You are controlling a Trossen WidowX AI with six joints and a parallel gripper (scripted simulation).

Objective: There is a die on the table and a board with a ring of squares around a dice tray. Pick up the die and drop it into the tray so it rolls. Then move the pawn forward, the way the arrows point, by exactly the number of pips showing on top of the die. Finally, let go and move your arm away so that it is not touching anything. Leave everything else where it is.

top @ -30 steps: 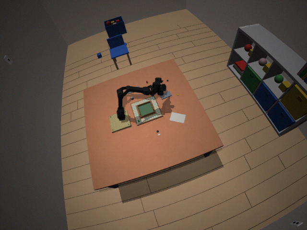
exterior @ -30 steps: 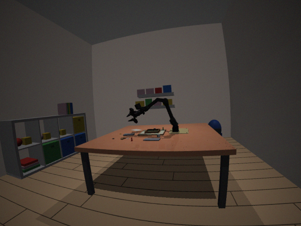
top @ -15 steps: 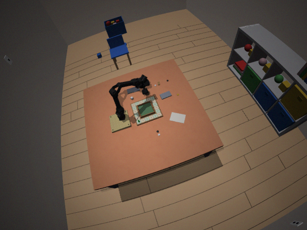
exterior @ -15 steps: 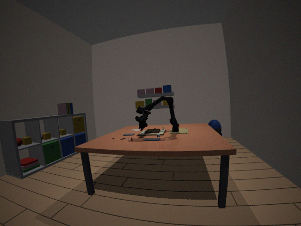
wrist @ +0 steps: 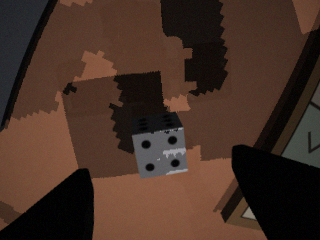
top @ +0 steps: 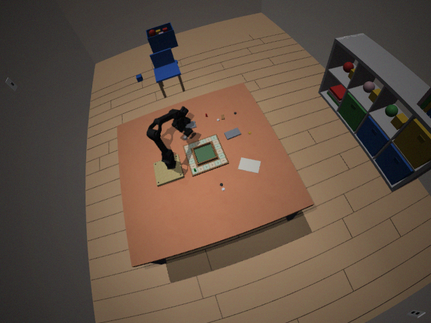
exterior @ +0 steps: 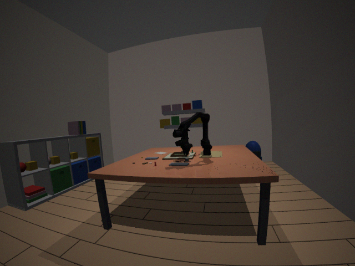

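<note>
My gripper tip is now 6 cm short of the dark green pawn, 32 cm to the left of it and 3 cm above it. Also, from my gripper tip: white card (46 cm ahead, 34 cm to the right, 5 cm below); green dice tray (14 cm ahead, 19 cm to the right, 5 cm below).
</note>
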